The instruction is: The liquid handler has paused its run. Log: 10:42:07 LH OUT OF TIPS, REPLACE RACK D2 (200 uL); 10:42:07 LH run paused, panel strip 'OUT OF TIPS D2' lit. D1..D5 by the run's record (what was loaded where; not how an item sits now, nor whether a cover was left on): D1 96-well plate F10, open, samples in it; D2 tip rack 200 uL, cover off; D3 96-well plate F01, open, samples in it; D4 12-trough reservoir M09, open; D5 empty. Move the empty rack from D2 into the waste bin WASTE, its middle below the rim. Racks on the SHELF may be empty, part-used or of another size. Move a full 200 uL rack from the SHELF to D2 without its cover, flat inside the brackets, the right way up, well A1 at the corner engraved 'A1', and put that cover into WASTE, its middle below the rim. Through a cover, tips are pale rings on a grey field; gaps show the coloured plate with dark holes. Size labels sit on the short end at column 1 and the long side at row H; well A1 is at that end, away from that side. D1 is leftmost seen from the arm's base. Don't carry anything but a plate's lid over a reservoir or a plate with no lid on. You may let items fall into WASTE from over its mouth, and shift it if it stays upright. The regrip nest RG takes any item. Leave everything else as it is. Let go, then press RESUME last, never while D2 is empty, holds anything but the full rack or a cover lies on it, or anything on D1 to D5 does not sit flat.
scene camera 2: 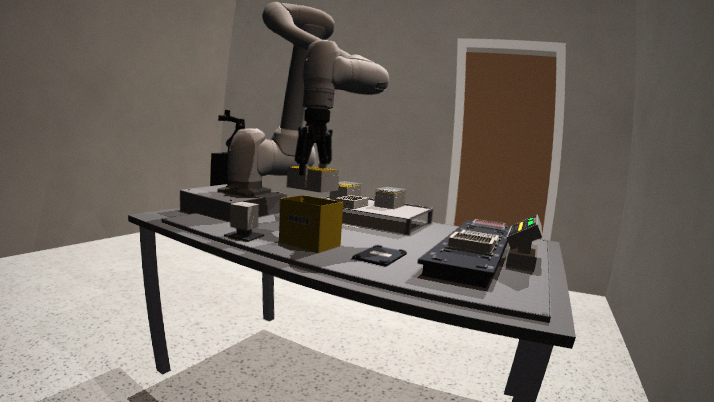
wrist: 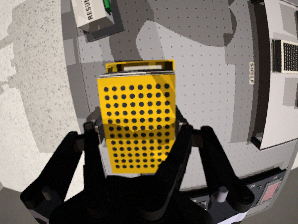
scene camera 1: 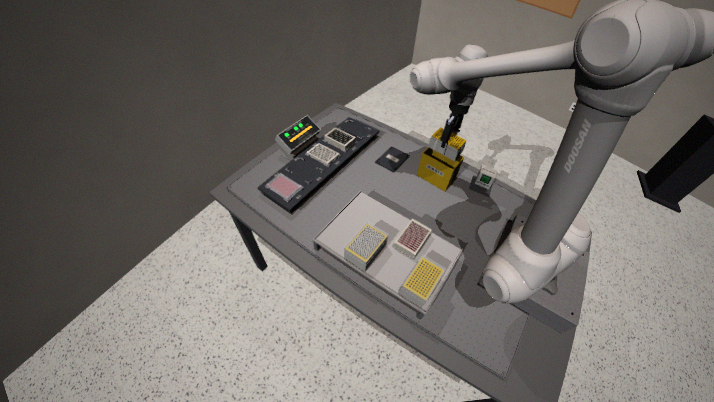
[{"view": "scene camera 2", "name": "my gripper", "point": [312, 186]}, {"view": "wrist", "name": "my gripper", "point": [141, 115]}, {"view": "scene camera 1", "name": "clear rack cover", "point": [368, 240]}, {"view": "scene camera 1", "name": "clear rack cover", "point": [422, 280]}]
